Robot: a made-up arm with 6 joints.
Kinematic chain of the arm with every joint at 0, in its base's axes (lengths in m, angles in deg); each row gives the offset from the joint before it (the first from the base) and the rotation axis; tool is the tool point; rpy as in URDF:
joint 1: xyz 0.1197 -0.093 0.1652 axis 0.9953 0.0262 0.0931
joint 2: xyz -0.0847 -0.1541 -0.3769 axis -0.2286 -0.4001 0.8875
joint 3: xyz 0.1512 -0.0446 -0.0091 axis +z
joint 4: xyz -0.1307 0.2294 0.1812 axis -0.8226 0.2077 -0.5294
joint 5: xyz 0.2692 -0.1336 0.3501 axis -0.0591 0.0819 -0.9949
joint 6: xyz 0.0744 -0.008 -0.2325 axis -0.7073 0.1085 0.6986
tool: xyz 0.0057 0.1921 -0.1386 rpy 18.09 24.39 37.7
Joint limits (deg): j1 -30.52..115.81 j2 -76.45..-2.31 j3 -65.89..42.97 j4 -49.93..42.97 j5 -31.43..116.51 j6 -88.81..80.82
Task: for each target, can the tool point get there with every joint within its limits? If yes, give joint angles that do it. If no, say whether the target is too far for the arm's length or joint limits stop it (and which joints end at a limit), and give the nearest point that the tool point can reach.
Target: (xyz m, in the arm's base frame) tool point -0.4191 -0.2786 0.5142
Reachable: no: joint limits stop it (at a limit: joint 1, joint 2, joint 3, joint 6) | nearest point -0.1383 -0.5450 0.3615 | short by 0.416 m
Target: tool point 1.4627 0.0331 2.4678
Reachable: no: too far | nearest point 0.5561 -0.3528 0.4690 | short by 2.228 m
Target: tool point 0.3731 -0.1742 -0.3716
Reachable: yes | joints 56.36 -28.54 0.98 12.85 96.10 -36.48
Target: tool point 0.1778 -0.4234 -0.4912
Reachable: yes | joints 38.76 -67.04 9.00 17.11 91.26 -47.12
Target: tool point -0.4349 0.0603 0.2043
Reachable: no: joint limits stop it (at a limit: joint 2, joint 3, joint 4, joint 5) | nearest point -0.0290 0.0324 0.2214 | short by 0.407 m
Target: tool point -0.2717 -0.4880 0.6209
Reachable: no: joint limits stop it (at a limit: joint 1, joint 2, joint 3, joint 6) | nearest point -0.1108 -0.5991 0.4535 | short by 0.257 m
